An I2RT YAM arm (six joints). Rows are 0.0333 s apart.
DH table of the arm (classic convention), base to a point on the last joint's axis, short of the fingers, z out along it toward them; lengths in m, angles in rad. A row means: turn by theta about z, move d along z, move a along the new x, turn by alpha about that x. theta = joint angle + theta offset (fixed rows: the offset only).
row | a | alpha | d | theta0
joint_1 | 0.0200 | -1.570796 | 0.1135 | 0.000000
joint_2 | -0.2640 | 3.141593 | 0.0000 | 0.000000
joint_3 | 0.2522 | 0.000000 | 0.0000 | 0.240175
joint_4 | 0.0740 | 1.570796 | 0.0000 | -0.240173
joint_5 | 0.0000 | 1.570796 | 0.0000 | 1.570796
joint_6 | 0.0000 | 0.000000 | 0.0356 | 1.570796
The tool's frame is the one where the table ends.
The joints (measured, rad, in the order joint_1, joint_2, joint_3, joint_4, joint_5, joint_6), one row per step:
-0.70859 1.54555 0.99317 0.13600 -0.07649 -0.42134
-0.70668 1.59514 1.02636 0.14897 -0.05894 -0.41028
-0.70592 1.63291 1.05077 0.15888 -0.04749 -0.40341
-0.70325 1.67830 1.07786 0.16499 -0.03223 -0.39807
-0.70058 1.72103 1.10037 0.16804 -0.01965 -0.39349
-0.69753 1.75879 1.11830 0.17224 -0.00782 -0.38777
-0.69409 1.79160 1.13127 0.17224 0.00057 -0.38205
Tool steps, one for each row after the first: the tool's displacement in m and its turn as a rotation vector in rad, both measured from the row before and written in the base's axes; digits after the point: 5 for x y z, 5 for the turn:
0.00891 -0.00754 -0.00428 0.00496 0.00125 -0.01861
0.00655 -0.00575 -0.00397 0.00367 0.00188 -0.01249
0.00778 -0.00600 -0.00657 0.00689 0.01042 -0.01343
0.00690 -0.00507 -0.00791 0.01019 0.01402 -0.01066
0.00599 -0.00401 -0.00784 0.01001 0.01211 -0.01009
0.00491 -0.00268 -0.00828 0.01367 0.01446 -0.00664

